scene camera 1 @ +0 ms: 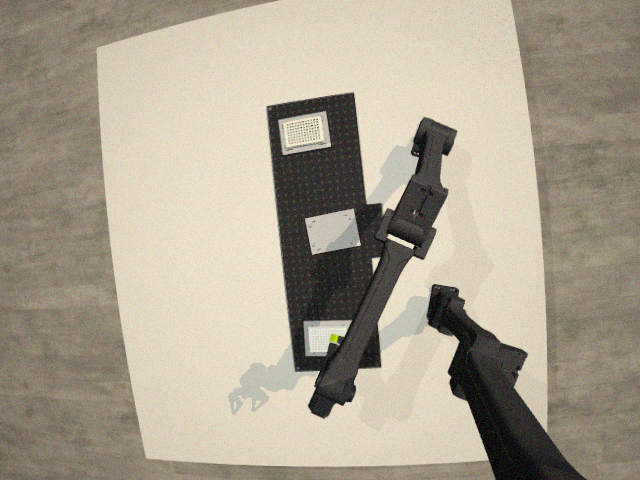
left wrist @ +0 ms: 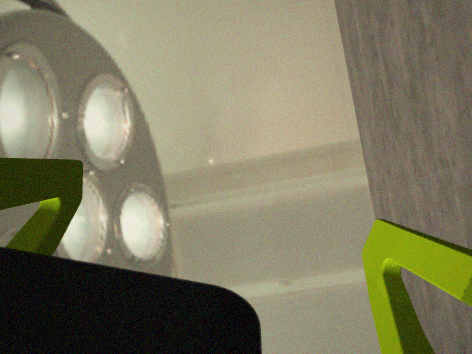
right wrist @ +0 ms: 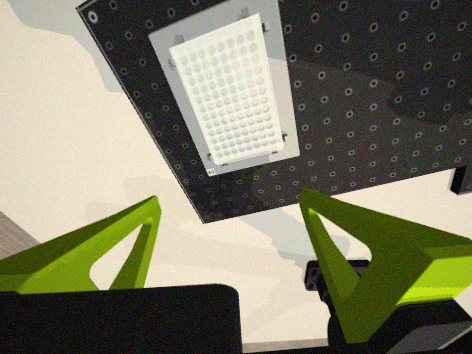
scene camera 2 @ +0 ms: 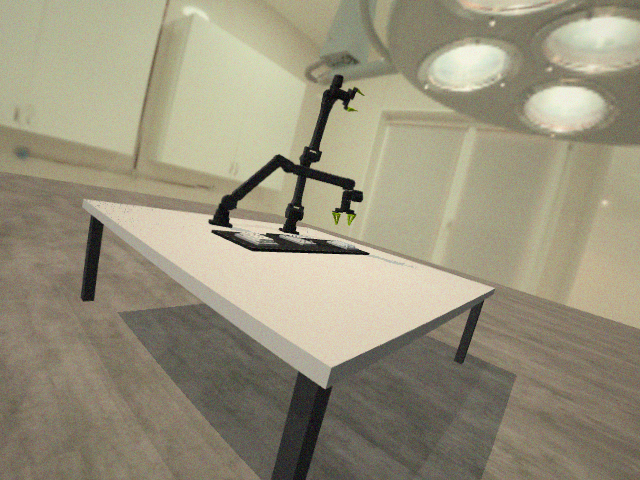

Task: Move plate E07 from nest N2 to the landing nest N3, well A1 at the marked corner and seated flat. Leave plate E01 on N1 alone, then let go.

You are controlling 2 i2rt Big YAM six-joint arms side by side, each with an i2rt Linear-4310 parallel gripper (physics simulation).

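Note:
A white well plate [scene camera 1: 317, 342] [right wrist: 230, 92] lies in the grey nest [right wrist: 286, 107] at the board's lower end in scene camera 1; this nest has an A1 mark at one corner. A cream plate [scene camera 1: 303, 130] sits in the nest [scene camera 1: 283, 148] at the upper end. The middle nest [scene camera 1: 325, 232] is empty. I cannot read which plate is E07 or E01. My right gripper [scene camera 2: 343, 219] [right wrist: 230, 199] is open and empty, pointing down well above the white plate's end of the board. My left gripper [scene camera 2: 357, 101] [left wrist: 229, 208] is open and empty, raised high away from the plates.
The black perforated board [scene camera 1: 320, 180] [scene camera 2: 289, 250] [right wrist: 345, 115] carries the nests and has a side tab near the middle nest. It lies on the pale table [scene camera 1: 196, 232] [scene camera 2: 320, 304]. My right arm crosses over the board's lower end in scene camera 1. A ceiling lamp [scene camera 2: 506, 108] hangs at the upper right.

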